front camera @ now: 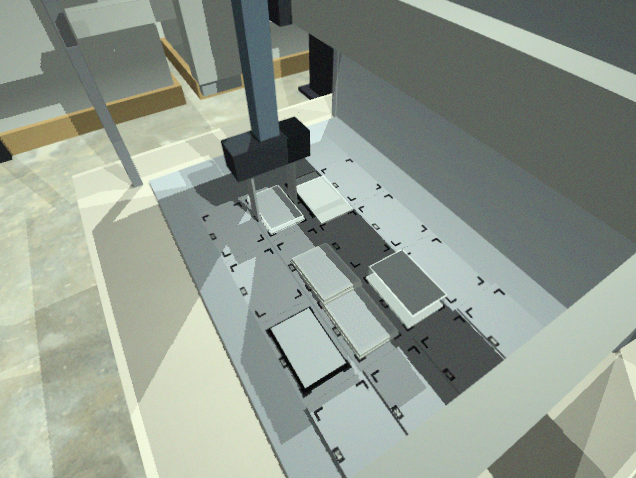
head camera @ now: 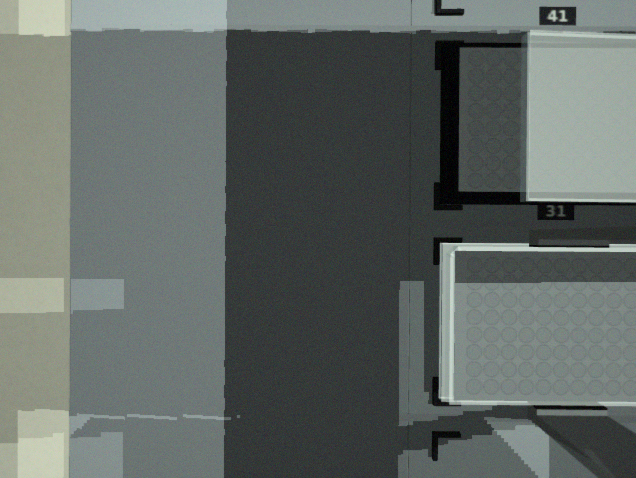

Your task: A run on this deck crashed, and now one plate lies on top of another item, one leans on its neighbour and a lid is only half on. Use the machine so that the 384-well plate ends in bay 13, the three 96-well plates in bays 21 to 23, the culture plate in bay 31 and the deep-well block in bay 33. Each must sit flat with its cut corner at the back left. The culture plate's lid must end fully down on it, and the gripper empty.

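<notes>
My gripper is shut on a clear 96-well plate at deck level in bay 21, its cut corner at the back left. Behind it, in bay 31, the black culture plate has its pale lid shifted right, leaving the left wells uncovered. In the front view, another 96-well plate meets the back edge of a third one and seems to lean on it. The black-edged 384-well plate is in bay 13. The tall deep-well block stands around bay 33.
The gantry's vertical column rises above the gripper. A grey side wall stands along the back of the deck, and a pale frame beam crosses the near right. Black corner marks outline the bays; the label 41 shows behind the culture plate.
</notes>
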